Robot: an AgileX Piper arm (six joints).
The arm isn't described. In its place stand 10 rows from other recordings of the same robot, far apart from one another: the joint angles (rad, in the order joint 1, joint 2, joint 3, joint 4, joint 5, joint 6), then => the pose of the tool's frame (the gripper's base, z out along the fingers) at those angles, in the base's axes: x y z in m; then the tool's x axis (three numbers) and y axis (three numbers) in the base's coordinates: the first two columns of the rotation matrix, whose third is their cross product.
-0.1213 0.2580 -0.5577 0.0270 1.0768 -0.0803 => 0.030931 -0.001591 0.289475 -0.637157 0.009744 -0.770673 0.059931 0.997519 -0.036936
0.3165 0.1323 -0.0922 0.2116 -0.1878 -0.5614 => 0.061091 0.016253 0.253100 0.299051 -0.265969 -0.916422 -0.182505 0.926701 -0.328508
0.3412 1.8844 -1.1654 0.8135 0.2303 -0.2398 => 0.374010 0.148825 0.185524 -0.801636 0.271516 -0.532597 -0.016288 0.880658 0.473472
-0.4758 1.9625 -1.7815 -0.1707 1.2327 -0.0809 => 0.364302 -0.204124 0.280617 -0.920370 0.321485 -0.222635 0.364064 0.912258 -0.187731
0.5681 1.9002 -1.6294 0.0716 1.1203 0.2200 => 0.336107 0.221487 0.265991 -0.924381 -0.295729 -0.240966 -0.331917 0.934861 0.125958
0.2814 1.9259 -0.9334 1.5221 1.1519 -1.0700 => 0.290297 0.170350 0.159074 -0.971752 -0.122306 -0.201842 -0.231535 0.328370 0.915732
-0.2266 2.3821 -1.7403 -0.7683 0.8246 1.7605 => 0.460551 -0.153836 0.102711 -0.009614 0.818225 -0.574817 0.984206 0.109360 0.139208
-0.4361 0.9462 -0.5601 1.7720 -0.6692 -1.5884 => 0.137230 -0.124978 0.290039 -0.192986 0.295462 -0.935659 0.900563 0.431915 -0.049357
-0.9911 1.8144 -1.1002 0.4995 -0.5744 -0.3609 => 0.204156 -0.355050 0.248758 0.004959 0.113353 -0.993542 0.951391 0.305431 0.039595
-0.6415 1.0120 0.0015 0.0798 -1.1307 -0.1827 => 0.108355 -0.089120 0.213992 0.063111 -0.231499 -0.970786 0.670170 0.730617 -0.130659
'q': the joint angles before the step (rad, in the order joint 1, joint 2, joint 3, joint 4, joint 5, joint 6). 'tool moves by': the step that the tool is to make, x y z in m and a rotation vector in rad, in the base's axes. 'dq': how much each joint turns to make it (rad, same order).
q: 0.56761 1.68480 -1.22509 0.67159 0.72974 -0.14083
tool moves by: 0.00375 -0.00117 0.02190 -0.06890 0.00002 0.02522
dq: -0.00001 -0.00002 -0.10472 -0.13835 0.12014 0.10647
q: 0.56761 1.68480 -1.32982 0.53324 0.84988 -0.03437
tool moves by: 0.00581 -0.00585 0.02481 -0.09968 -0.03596 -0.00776
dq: 0.00000 -0.00108 -0.11459 -0.16768 0.11247 0.10991
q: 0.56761 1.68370 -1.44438 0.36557 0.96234 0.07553
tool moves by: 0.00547 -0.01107 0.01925 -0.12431 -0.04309 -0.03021
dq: -0.00301 0.00000 -0.09209 -0.16994 0.10623 0.08570
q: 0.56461 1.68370 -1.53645 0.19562 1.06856 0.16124
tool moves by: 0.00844 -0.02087 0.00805 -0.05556 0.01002 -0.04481
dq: -0.05320 -0.00208 -0.03724 -0.04619 0.07639 0.00734
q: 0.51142 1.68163 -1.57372 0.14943 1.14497 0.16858
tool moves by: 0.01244 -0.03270 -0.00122 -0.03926 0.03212 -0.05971
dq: -0.09693 -0.00107 -0.00100 -0.00910 0.05314 -0.03193
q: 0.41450 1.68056 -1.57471 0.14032 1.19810 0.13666
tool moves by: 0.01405 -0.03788 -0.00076 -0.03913 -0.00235 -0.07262
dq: -0.10923 0.00002 -0.00004 -0.02510 0.01608 -0.03652
